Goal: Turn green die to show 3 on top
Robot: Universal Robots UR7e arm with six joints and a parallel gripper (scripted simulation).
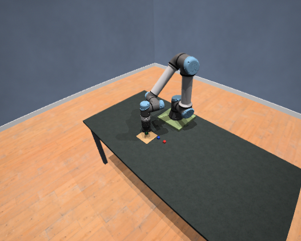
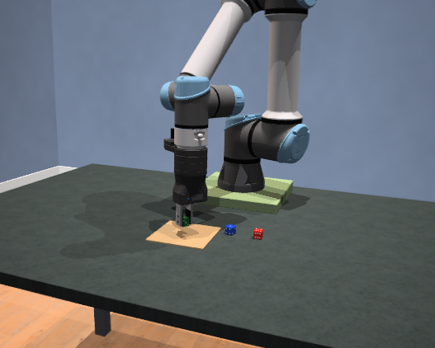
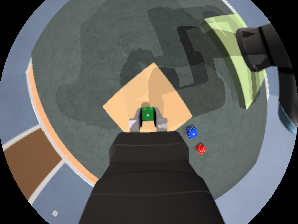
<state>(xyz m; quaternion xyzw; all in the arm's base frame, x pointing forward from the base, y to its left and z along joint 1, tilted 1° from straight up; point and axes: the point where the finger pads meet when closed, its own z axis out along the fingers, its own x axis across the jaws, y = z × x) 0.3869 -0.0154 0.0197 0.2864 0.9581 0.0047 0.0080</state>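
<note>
The tan mat lies 40 mm below my hand. From my hand the other things lie so: red die (170 mm to the left, 60 mm behind, 30 mm below); green die (10 mm below); blue die (100 mm to the left, 50 mm behind, 30 mm below).
</note>
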